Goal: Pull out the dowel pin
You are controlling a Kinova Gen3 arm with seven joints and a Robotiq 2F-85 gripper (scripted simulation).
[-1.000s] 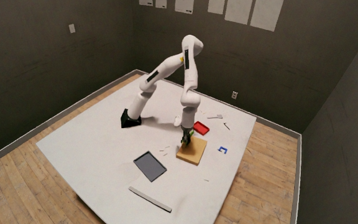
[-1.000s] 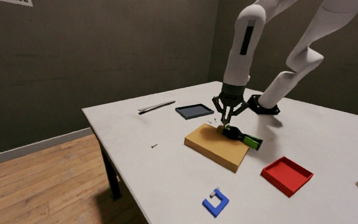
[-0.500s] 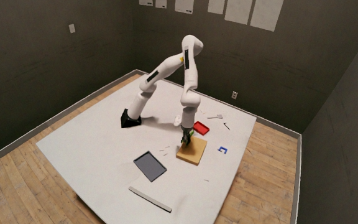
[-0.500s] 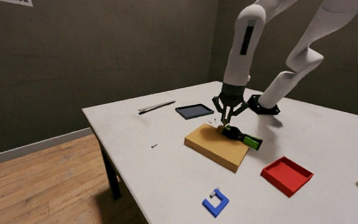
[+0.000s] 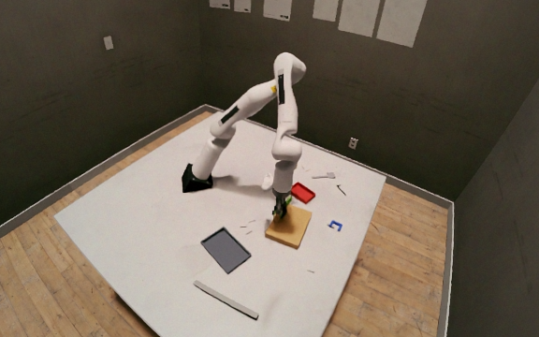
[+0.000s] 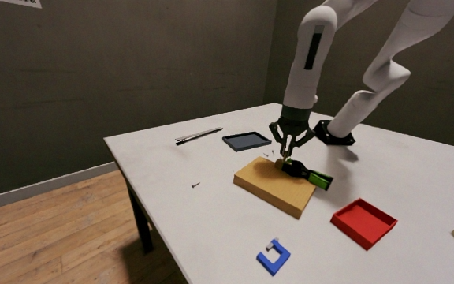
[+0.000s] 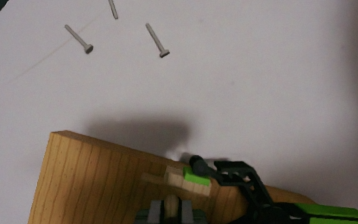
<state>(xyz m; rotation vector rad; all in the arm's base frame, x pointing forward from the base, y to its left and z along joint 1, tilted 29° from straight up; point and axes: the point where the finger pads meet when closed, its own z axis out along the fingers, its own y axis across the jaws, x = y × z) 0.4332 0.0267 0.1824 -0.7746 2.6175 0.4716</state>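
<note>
Right now the dowel pin is 2 cm below my hand. Also, from my hand: grey tray (5 cm behind, 26 cm to the right, 9 cm below); red tray (4 cm behind, 22 cm to the left, 9 cm below); small wooden block (5 cm below).
</note>
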